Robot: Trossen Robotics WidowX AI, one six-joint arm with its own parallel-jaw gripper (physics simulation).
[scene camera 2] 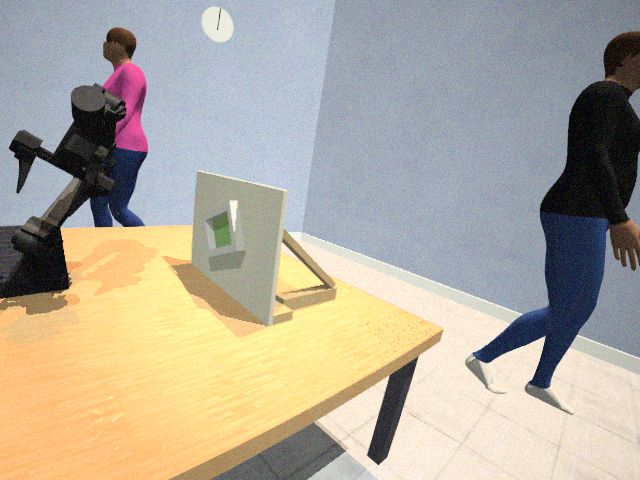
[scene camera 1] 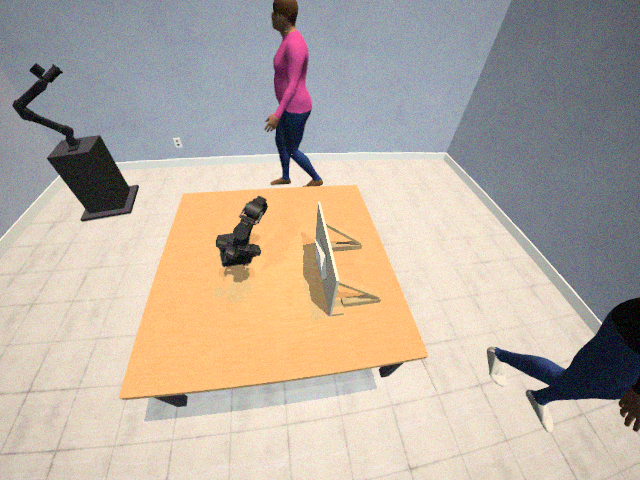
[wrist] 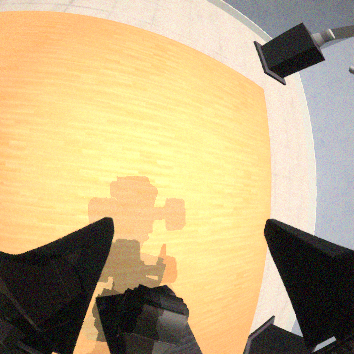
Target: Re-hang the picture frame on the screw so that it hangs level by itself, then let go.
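Note:
The picture frame (scene camera 2: 237,242) (scene camera 1: 320,259) is small and light grey with a green picture. It is at the front of an upright pale board (scene camera 2: 261,237) (scene camera 1: 329,291) and looks tilted against the board's edges in the second scene view. A narrow white wedge shape shows at its upper right. The screw cannot be made out. My gripper (wrist: 191,227) is open and empty, its fingers wide apart above the table. It is well apart from the frame, on the arm's side of the table. The frame does not show in the wrist view.
Wooden braces (scene camera 1: 361,299) (scene camera 2: 310,296) hold the board from behind on the wooden table (scene camera 1: 248,351) (scene camera 2: 155,387). A second arm stands on a black pedestal (scene camera 1: 93,175) (wrist: 292,52) away from the table. One person in pink (scene camera 1: 294,77) and one in black (scene camera 2: 594,155) are beyond the table.

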